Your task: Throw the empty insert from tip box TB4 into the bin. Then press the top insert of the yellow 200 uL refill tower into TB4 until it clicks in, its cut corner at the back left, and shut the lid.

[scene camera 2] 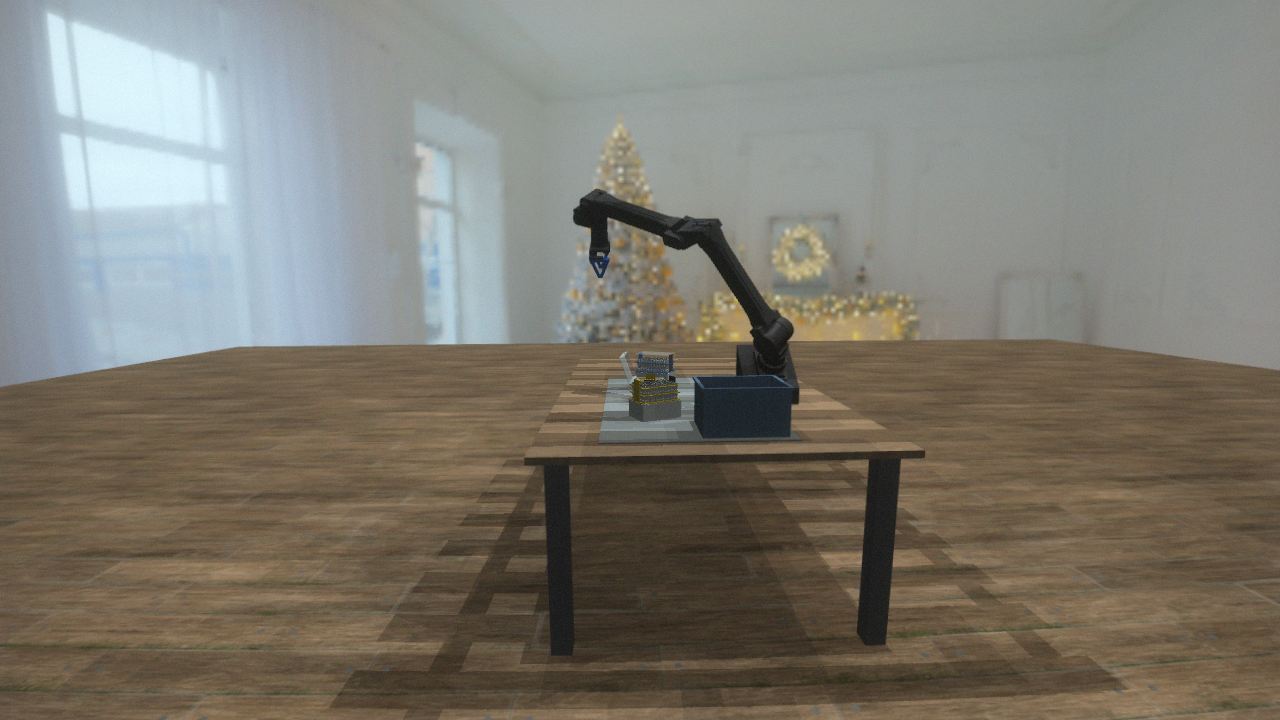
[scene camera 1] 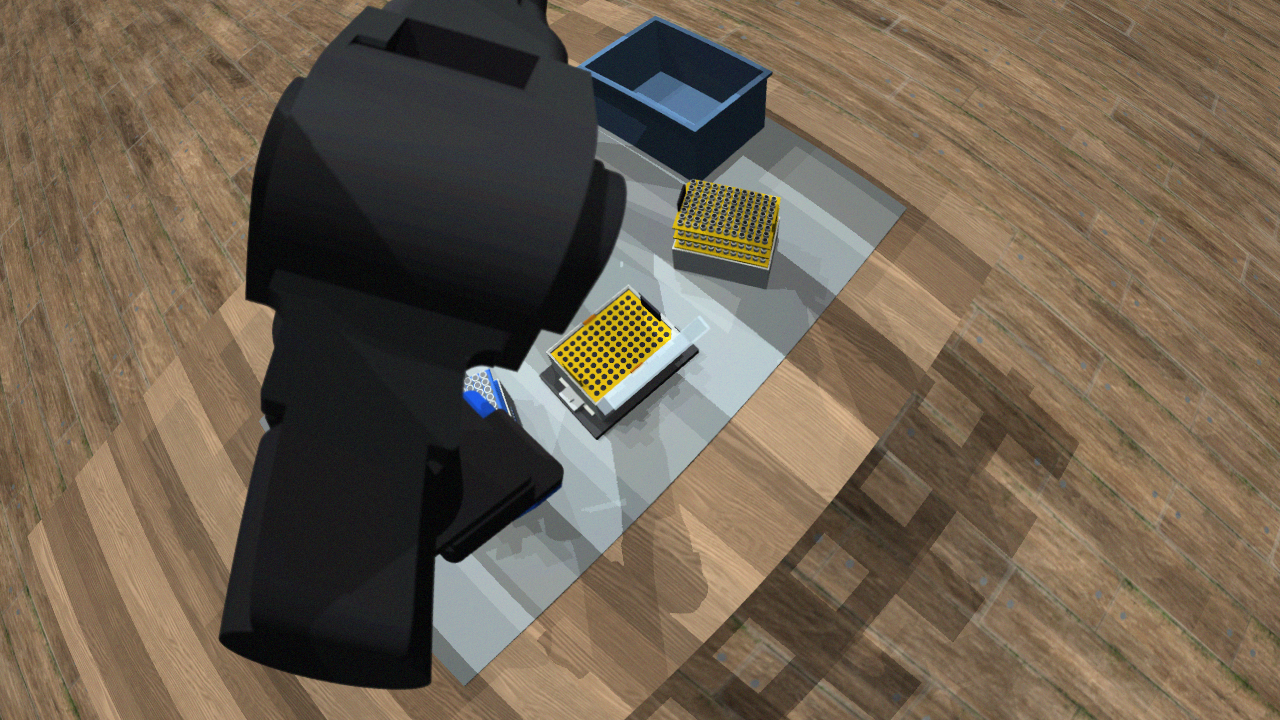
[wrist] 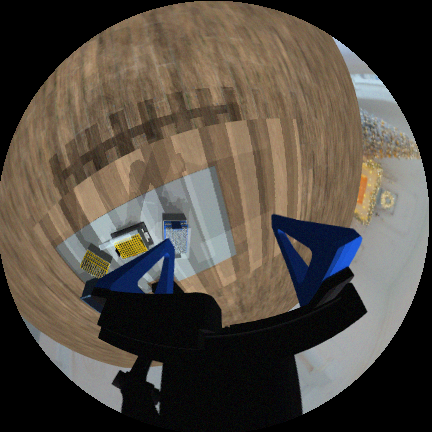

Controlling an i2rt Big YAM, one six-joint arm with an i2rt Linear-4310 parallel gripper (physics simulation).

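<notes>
Tip box TB4 [scene camera 1: 581, 413] stands mid-mat with its clear lid [scene camera 1: 646, 374] [scene camera 2: 624, 365] open along one long side. The yellow insert [scene camera 1: 611, 344] [wrist: 131, 246] with dark, empty-looking holes sits in its top. The yellow refill tower [scene camera 1: 726, 219] [scene camera 2: 655, 395] [wrist: 95, 262] is a stack of yellow inserts on a grey base, between TB4 and the bin. The dark blue bin [scene camera 1: 725, 138] [scene camera 2: 742, 408] shows an empty floor. My gripper [scene camera 2: 600, 272] [wrist: 219, 232] is open and empty, high above the table; the arm mostly hides it in scene camera 1. I cannot make out the inserts' cut corners.
A blue-edged refill tower [scene camera 1: 480, 383] [scene camera 2: 655, 362] [wrist: 176, 239] stands on the other side of TB4 from the yellow tower, partly hidden by the arm in scene camera 1. Both towers, TB4 and the bin stand on the grey mat [scene camera 1: 483, 626] [scene camera 2: 644, 433] [wrist: 215, 195]. The raised lid stands above TB4's edge.
</notes>
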